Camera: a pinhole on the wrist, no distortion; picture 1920 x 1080 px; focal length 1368.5 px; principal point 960.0 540.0 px. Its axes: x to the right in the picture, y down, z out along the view. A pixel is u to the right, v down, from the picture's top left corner.
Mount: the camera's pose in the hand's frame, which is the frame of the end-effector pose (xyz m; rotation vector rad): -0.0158 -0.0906 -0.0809 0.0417 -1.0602 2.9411
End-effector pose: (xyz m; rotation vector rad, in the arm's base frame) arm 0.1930 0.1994 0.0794 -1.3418 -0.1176 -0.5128
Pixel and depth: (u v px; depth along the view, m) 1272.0 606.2 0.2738
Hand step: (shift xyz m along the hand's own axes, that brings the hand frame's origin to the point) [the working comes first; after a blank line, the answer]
In the camera's frame: 0.0624 0.0132 0.2738

-0.0730 -0.2752 0.1233
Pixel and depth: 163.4 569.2 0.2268
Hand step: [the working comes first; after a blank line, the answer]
In the camera's frame: -0.1320 0.0048 0.2268

0.1206 -0.2397 0.0866
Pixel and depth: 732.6 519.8 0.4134
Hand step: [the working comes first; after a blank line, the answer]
In the camera's frame: -0.0687 -0.0061 0.4134

0.0613 -0.3500 0.2391
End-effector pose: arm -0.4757 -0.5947 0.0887 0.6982 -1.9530 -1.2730
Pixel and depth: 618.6 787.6 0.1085
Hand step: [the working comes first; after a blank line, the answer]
In the camera's frame: -0.0271 0.0196 0.1085

0.0130 -0.1751 -0.0107
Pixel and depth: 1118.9 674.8 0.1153
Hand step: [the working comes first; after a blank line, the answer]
In the camera's frame: 0.0134 0.0114 0.1153

-0.0271 -0.1728 0.0010
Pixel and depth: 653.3 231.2 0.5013
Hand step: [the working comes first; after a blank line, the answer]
In the camera's frame: -0.1123 -0.1131 0.5013

0.1091 -0.3239 0.3737
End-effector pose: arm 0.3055 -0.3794 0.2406 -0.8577 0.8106 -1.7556
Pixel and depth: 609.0 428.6 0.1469
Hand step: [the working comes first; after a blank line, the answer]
In the camera's frame: -0.0377 -0.0120 0.1469

0.0251 -0.1753 0.0387
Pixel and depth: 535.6 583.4 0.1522
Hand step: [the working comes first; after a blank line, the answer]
In the camera's frame: -0.0472 0.0048 0.1522

0.0343 -0.1917 0.0317
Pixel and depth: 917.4 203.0 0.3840
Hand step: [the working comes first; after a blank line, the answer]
In the camera's frame: -0.0120 -0.0946 0.3840

0.0060 -0.2629 0.2746
